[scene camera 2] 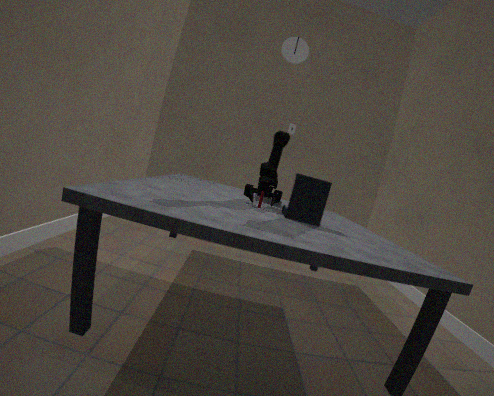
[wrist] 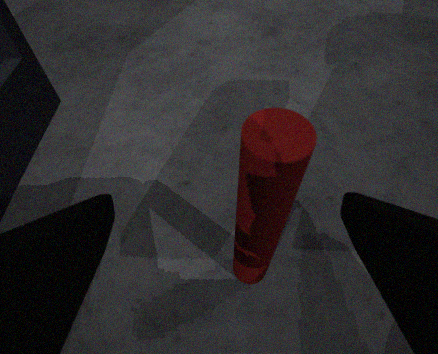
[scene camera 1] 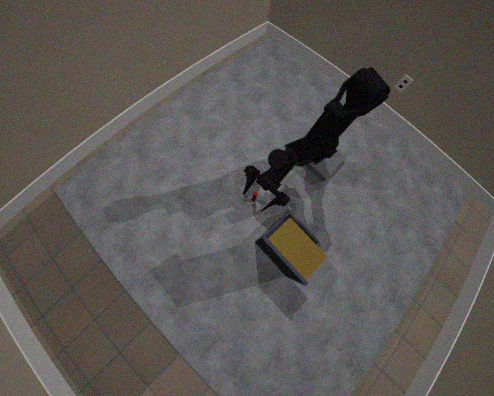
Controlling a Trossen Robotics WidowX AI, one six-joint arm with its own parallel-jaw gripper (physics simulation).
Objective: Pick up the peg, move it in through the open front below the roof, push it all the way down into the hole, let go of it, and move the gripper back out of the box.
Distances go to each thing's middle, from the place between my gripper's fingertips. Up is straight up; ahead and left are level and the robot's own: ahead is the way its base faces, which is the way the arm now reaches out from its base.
The box [scene camera 1: 267, 247] is 10 mm behind my hand, 190 mm to the left of it and 80 mm above it. The rest, counted from my hand: yellow roof [scene camera 1: 293, 243]: 20 mm ahead, 190 mm to the left, 170 mm above.
